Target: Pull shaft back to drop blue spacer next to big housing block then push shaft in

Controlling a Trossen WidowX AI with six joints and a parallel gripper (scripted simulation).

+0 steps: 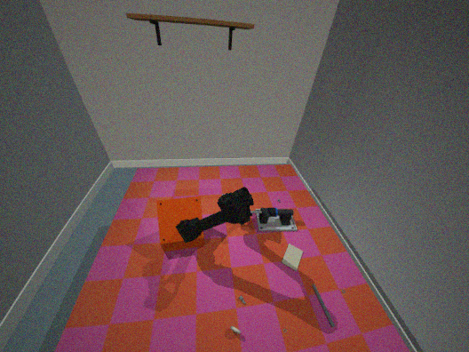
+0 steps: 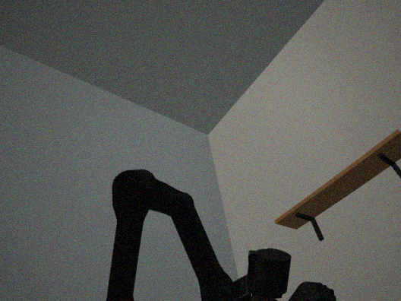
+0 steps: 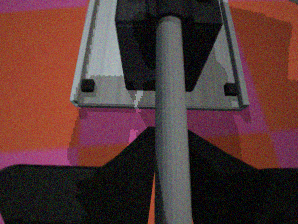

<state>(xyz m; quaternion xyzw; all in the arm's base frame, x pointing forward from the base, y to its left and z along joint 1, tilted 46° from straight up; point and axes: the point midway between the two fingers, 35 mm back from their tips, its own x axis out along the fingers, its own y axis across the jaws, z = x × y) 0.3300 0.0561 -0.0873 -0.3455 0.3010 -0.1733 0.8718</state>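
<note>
The grey shaft lies 60 mm ahead of my gripper tip, 20 mm above it and 10 mm to the right of it. Also, from my gripper tip: blue spacer: 140 mm ahead, 20 mm above, 10 mm to the right; fixture: 160 mm ahead, 20 mm to the right, 10 mm below; cream card: 250 mm to the right, 170 mm ahead, 50 mm below.
</note>
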